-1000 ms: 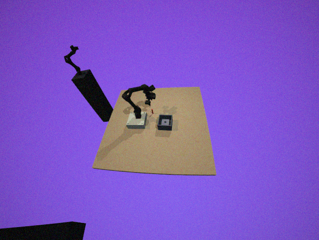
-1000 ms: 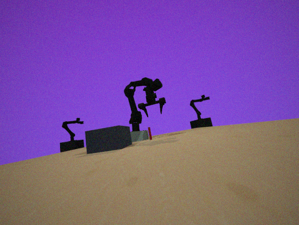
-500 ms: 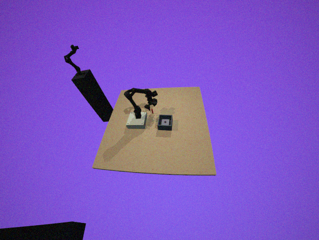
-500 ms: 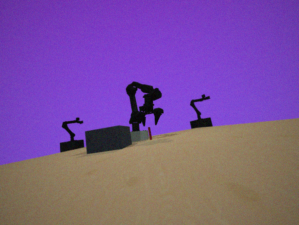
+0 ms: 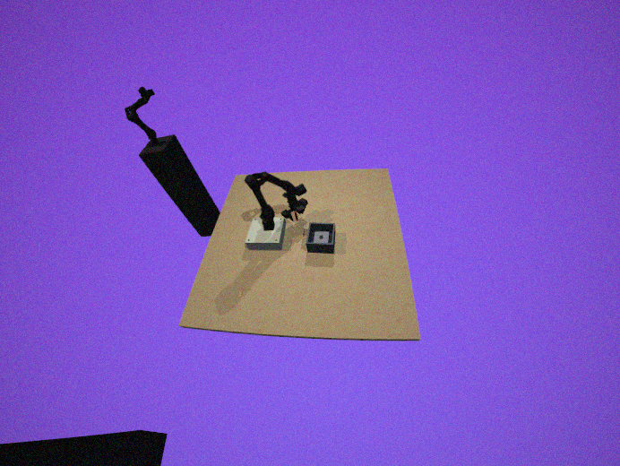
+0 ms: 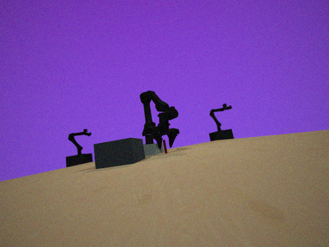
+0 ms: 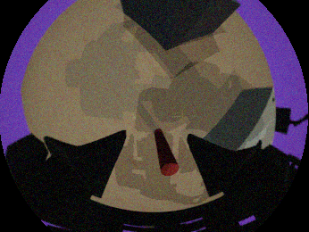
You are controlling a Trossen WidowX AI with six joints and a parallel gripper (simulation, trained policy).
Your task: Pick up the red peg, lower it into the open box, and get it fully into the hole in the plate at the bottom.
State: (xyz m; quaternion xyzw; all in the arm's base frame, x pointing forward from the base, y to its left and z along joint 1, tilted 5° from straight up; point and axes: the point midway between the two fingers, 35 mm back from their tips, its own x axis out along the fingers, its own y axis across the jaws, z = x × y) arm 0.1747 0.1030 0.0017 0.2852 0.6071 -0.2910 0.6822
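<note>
The red peg is 1 cm behind my gripper tip and 1 cm above it. From my gripper tip the other things lie so: grey plate (20 cm to the right, 16 cm ahead, 2 cm above); then dark box (20 cm to the right, 16 cm ahead).
</note>
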